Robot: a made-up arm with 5 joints. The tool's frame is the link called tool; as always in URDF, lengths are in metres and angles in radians.
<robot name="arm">
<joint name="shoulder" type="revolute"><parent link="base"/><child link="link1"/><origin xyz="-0.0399 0.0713 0.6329" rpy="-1.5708 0 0"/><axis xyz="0 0 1"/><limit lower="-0.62" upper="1.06"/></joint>
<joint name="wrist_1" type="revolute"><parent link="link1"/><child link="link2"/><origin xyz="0.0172 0.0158 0.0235" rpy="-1.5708 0 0"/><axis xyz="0 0 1"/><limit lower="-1.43" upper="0.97"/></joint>
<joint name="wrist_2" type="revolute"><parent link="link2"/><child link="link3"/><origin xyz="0.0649 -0.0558 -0.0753" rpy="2.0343 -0.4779 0.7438"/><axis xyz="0 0 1"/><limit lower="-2.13" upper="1.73"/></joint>
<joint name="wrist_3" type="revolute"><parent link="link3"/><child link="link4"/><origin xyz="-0.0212 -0.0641 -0.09" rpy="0 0.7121 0"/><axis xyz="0 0 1"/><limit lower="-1.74" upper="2.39"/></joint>
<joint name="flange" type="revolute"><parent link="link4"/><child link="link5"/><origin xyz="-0.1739 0.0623 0.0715" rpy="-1.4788 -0.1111 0.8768"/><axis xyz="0 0 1"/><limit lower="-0.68" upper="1.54"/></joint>
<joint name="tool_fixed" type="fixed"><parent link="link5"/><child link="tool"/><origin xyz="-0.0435 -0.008 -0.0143" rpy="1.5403 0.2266 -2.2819"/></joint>
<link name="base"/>
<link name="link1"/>
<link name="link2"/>
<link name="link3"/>
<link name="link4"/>
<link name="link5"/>
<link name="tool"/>
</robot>
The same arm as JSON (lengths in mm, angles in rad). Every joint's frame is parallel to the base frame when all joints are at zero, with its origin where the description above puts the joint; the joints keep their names.
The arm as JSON. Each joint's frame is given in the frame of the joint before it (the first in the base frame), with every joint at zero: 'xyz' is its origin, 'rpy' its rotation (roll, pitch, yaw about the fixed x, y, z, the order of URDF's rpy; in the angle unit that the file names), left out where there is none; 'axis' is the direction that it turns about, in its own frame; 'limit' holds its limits. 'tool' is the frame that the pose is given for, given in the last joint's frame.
{"units": {"length": "mm", "angle": "rad"}, "joints": [{"name": "shoulder", "type": "revolute", "origin": {"xyz": [-39.9, 71.3, 632.9]}, "axis": "+y", "limit": {"lower": -0.62, "upper": 1.06}}, {"name": "wrist_1", "type": "revolute", "origin": {"xyz": [17.2, 23.5, -15.8]}, "axis": "-z", "limit": {"lower": -1.43, "upper": 0.97}}, {"name": "wrist_2", "type": "revolute", "origin": {"xyz": [64.9, 55.8, 75.3]}, "axis": [0.756993, 0.518995, 0.396996], "limit": {"lower": -2.13, "upper": 1.73}}, {"name": "wrist_3", "type": "revolute", "origin": {"xyz": [-82.0, -72.9, 24.9]}, "axis": "+x", "limit": {"lower": -1.74, "upper": 2.39}}, {"name": "flange", "type": "revolute", "origin": {"xyz": [71.5, 176.0, 56.2]}, "axis": [0.091295, 0.995351, -0.030698], "limit": {"lower": -0.68, "upper": 1.54}}], "tool": {"origin": {"xyz": [1.8, -13.2, 44.5], "rpy": [0.1663, -0.8076, -0.3889]}}}
